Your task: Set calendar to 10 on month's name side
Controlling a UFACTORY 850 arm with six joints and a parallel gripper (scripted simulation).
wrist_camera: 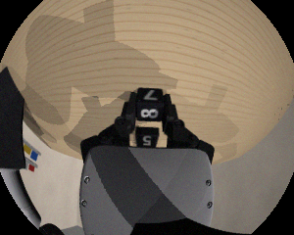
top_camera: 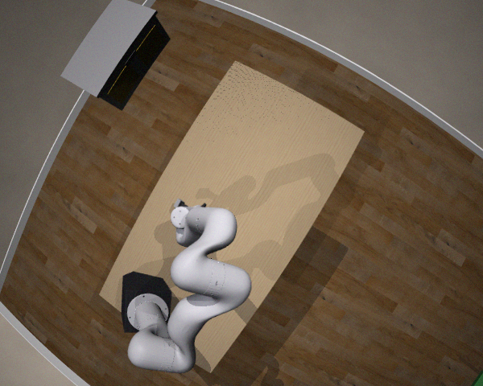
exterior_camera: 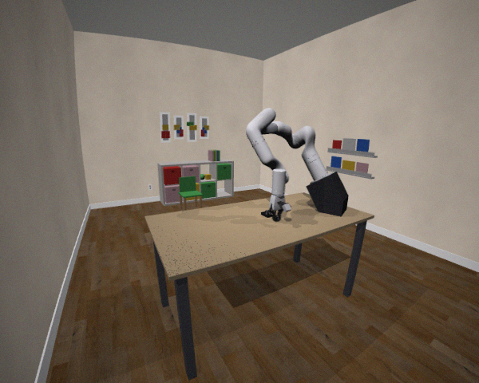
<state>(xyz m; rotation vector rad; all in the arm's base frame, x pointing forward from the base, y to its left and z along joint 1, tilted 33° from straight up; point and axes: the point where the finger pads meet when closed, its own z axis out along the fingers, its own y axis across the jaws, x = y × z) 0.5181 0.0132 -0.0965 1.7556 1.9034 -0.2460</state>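
My gripper is now 11 cm to the left of the tray and 2 cm above it.
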